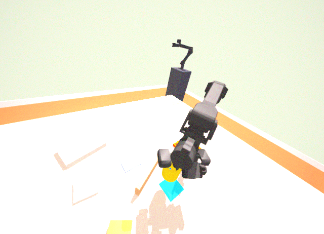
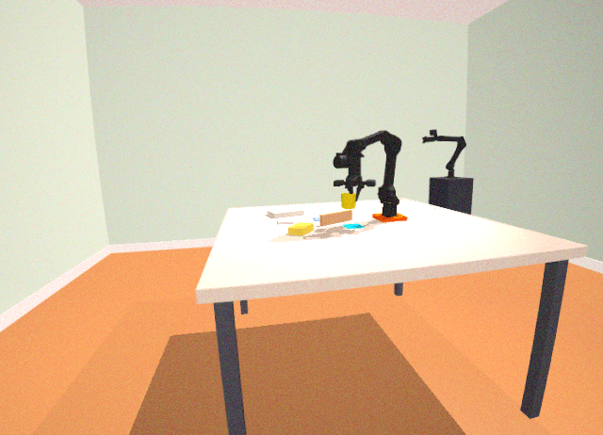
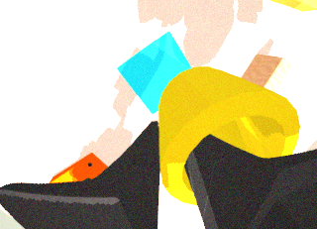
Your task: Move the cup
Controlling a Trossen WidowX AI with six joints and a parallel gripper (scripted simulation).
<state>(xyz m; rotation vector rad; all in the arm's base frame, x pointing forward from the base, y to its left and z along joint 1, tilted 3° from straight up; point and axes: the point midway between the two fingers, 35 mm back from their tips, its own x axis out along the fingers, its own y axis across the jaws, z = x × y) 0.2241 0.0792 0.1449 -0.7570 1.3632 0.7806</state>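
Right now my gripper tip is 12 cm above the cyan pad, 1 cm to the right of it and 1 cm short of it. The rest, counted from my gripper tip: pale slab (40 cm to the right, 26 cm ahead, 10 cm below); then tan wooden bar (10 cm to the right, 10 cm below, 5 cm ahead); then yellow cup (2 cm to the right, 2 cm ahead).
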